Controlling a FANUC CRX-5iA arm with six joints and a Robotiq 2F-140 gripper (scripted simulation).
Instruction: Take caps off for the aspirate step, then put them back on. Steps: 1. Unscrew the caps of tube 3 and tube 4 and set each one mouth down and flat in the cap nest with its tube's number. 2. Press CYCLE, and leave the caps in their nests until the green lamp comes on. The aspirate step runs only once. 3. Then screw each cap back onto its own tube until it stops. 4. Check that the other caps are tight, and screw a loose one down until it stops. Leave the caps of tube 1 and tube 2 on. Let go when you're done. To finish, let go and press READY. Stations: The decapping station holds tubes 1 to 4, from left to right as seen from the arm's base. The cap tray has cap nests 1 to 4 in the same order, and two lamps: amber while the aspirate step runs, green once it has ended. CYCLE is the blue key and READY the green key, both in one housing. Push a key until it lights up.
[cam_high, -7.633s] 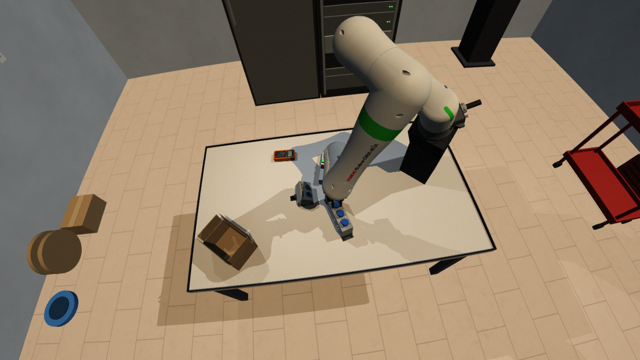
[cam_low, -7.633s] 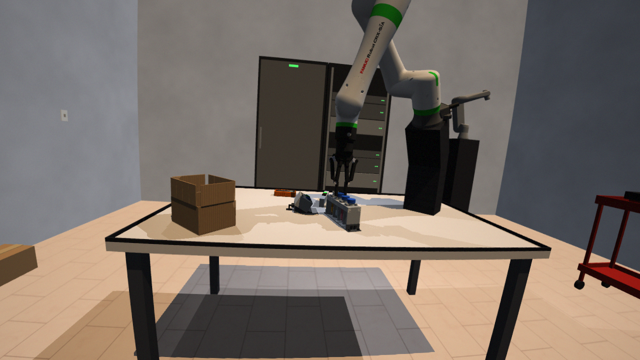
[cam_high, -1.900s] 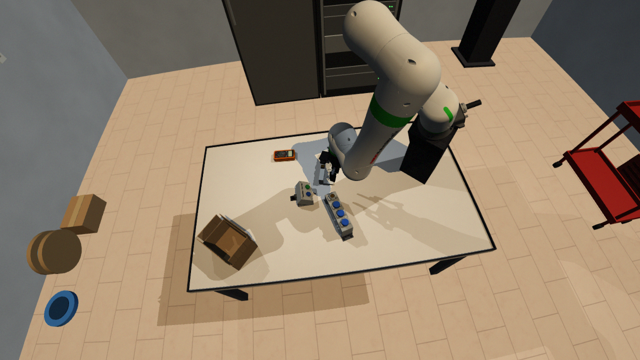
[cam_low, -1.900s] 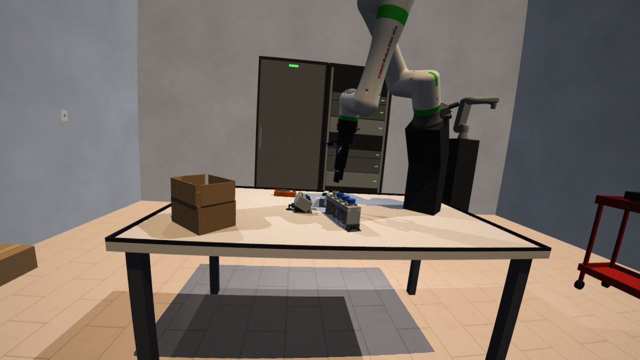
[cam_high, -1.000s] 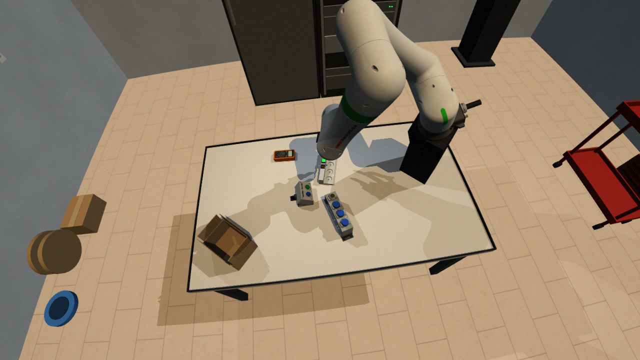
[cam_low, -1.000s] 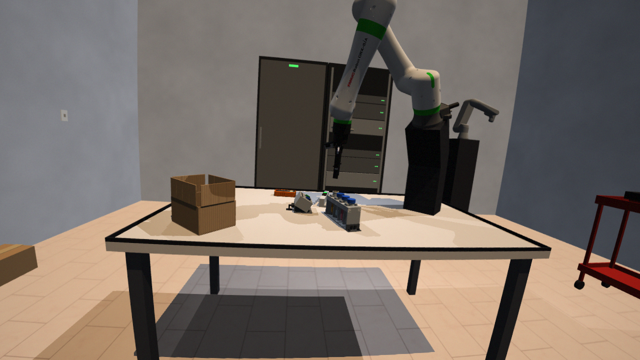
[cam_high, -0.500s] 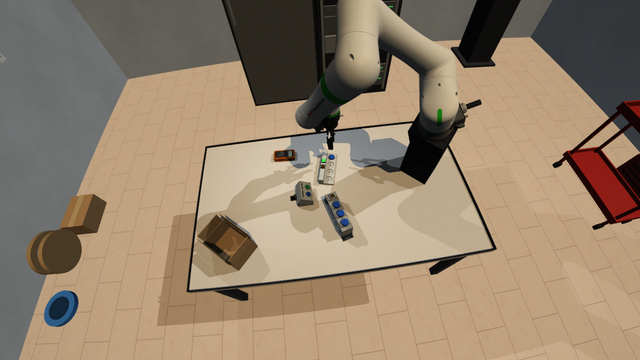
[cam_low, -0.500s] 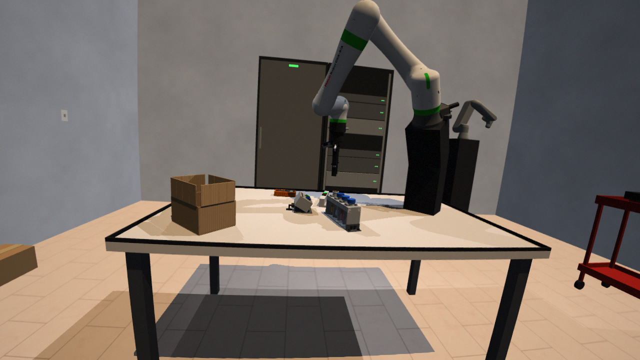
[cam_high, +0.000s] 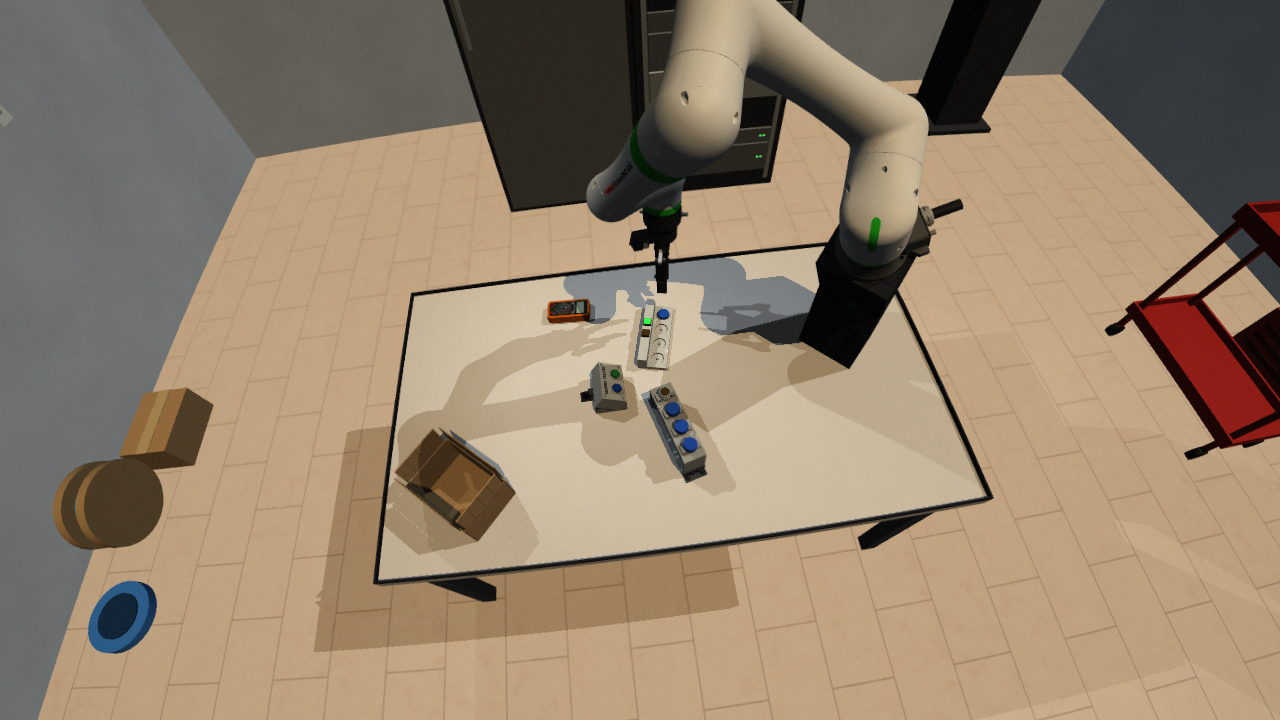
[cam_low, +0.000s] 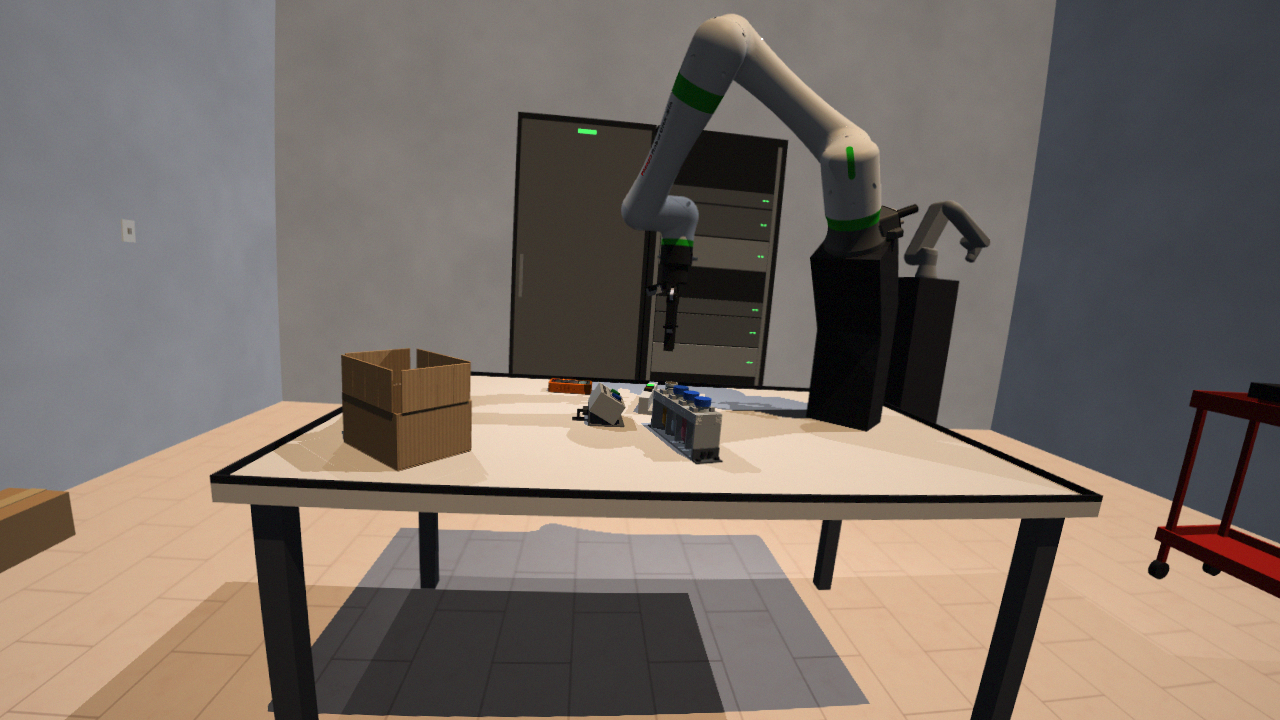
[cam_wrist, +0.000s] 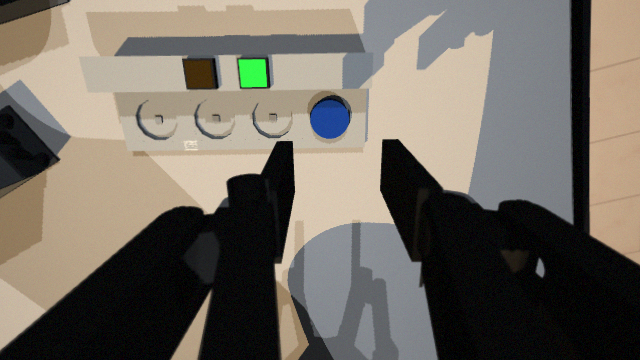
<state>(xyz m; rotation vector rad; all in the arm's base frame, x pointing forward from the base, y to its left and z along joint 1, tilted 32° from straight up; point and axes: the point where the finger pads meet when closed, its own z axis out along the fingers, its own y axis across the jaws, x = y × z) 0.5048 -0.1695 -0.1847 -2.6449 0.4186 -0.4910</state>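
My gripper is now 2 cm short of the blue cap, 37 cm to the right of it and 7 cm above it. The rest, counted from my hand: blue cycle key 16 cm ahead, 27 cm to the left, 12 cm below; then key housing 18 cm ahead, 24 cm to the left, 13 cm below; then green ready key 16 cm ahead, 22 cm to the left, 12 cm below.
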